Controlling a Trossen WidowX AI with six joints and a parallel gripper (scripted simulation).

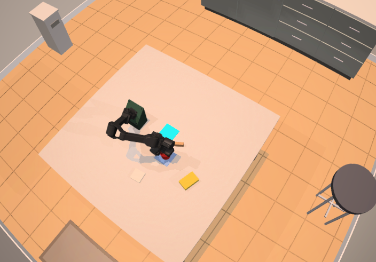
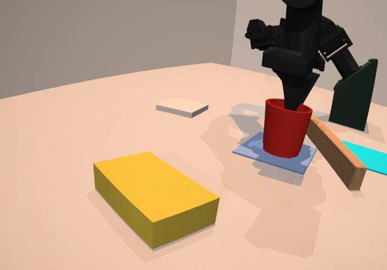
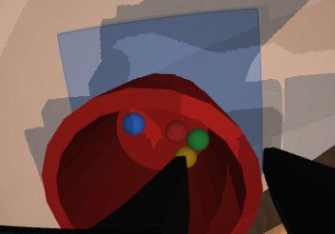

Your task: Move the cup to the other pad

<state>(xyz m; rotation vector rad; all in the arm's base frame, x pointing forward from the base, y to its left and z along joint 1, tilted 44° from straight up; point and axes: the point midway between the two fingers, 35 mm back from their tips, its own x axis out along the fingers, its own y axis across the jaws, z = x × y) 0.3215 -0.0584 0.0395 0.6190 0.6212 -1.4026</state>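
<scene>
My gripper tip is 3 cm short of the red cup and 2 cm above it. Round my gripper tip: yellow block (26 cm ahead, 5 cm to the right, 4 cm below); then wooden bar (2 cm behind, 7 cm to the left, 5 cm below); then cyan pad (7 cm behind, 15 cm to the left, 6 cm below).
</scene>
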